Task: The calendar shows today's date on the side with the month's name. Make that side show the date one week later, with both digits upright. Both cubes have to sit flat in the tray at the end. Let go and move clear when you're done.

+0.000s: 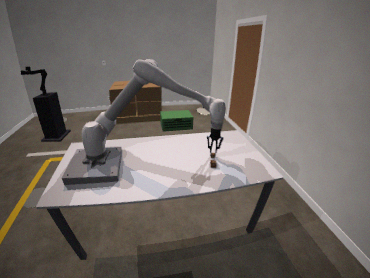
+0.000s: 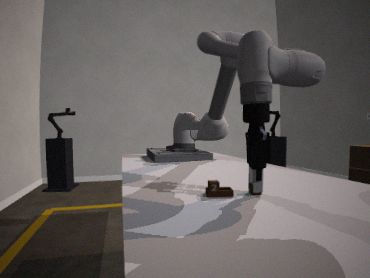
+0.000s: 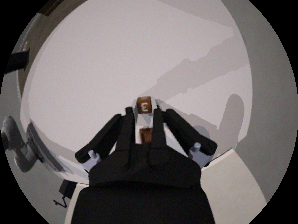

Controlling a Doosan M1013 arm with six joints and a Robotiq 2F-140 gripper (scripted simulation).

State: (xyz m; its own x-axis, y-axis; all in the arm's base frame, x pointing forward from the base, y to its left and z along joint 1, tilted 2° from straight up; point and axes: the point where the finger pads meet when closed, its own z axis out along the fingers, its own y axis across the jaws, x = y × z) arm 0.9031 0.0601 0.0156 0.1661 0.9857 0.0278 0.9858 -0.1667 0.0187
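Now: hand 20 mm past the brown tray, 110 mm to the left of it and 30 mm above it.
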